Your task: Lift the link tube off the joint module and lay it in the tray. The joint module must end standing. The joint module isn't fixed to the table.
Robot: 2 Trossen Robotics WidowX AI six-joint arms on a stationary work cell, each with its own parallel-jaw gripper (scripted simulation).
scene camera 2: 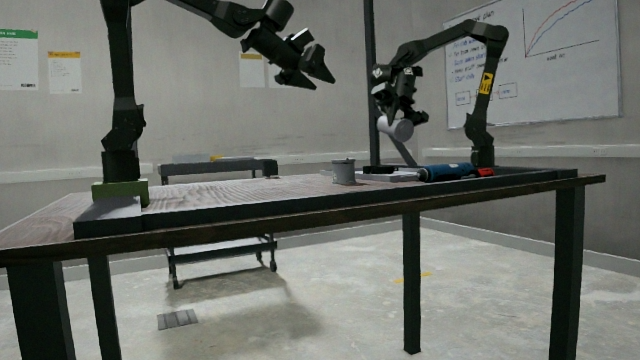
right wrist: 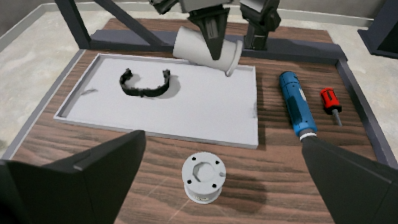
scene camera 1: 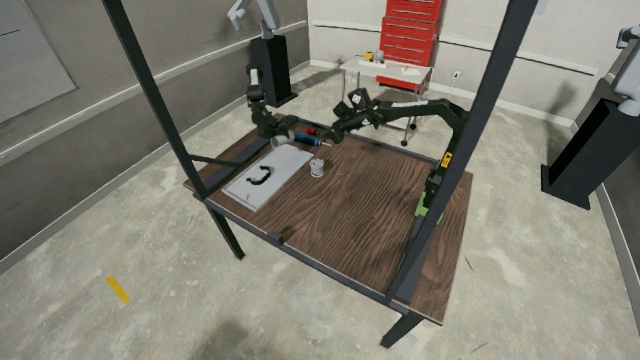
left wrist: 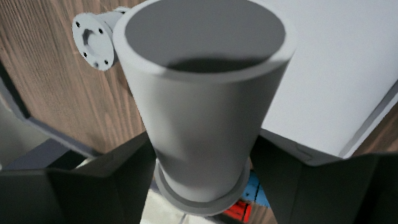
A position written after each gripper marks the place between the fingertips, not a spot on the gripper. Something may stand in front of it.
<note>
In view: the left gripper (scene camera 2: pixel 396 130), the right gripper (scene camera 2: pixel 324 85), a link tube (left wrist: pixel 203 84), a joint module (left wrist: pixel 93 34), a blue screwdriver (scene camera 2: pixel 446 172) and a grey tray (scene camera 1: pixel 286 161).
The link tube is seen too in the right wrist view (right wrist: pixel 190 45). The joint module also shows in the right wrist view (right wrist: pixel 203 173). The blue screwdriver shows as well in the right wrist view (right wrist: pixel 303 123).
</note>
